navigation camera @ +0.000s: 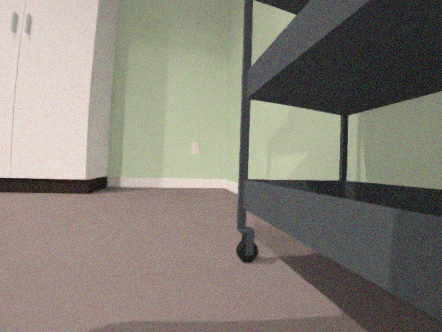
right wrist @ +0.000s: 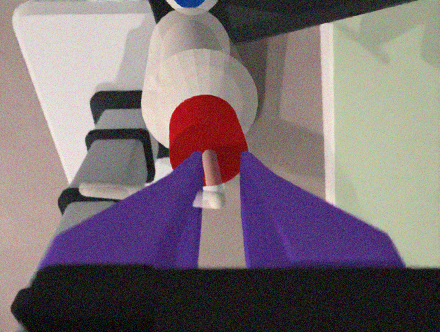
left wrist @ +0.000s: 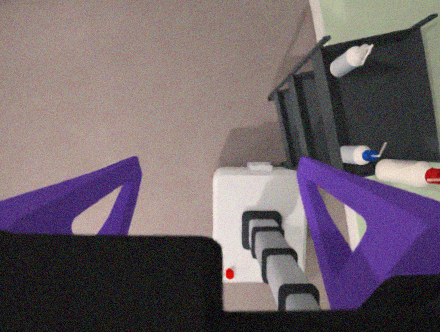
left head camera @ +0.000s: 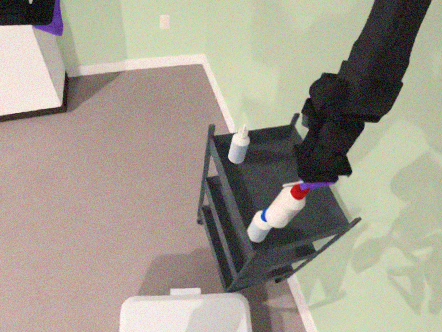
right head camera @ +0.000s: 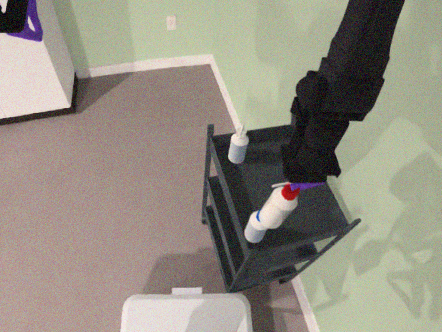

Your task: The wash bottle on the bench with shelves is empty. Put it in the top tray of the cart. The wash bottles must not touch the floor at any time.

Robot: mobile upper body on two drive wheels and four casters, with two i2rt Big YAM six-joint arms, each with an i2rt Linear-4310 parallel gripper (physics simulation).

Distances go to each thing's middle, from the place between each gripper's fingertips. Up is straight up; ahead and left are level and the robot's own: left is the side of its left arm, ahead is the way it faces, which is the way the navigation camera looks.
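Scene:
White wash bottle with red cap (left head camera: 291,200): 6 cm below my right hand and 1 cm to the left of it. Going by its middle, the white wash bottle with red cap is nearer to my right hand than to my left hand.
My left hand is 350 mm above the white wash bottle with red cap, 50 mm past it and 440 mm to the left of it.

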